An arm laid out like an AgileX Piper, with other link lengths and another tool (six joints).
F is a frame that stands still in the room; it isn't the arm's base.
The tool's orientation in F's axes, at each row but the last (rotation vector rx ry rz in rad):
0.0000 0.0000 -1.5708
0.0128 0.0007 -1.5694
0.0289 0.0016 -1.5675
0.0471 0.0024 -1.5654
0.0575 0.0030 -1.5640
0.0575 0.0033 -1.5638
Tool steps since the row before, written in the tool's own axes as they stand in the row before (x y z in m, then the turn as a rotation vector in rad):
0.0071 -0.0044 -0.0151 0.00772 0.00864 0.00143
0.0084 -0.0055 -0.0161 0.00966 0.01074 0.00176
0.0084 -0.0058 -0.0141 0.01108 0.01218 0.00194
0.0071 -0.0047 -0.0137 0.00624 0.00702 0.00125
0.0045 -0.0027 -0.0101 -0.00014 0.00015 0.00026
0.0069 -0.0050 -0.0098 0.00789 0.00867 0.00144
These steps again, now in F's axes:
-0.0044 -0.0071 -0.0151 0.00864 -0.00772 0.00143
-0.0054 -0.0083 -0.0162 0.01074 -0.00966 0.00176
-0.0055 -0.0081 -0.0144 0.01218 -0.01108 0.00194
-0.0043 -0.0067 -0.0140 0.00702 -0.00624 0.00125
-0.0023 -0.0041 -0.0104 0.00014 0.00013 0.00027
-0.0046 -0.0065 -0.0102 0.00867 -0.00789 0.00143

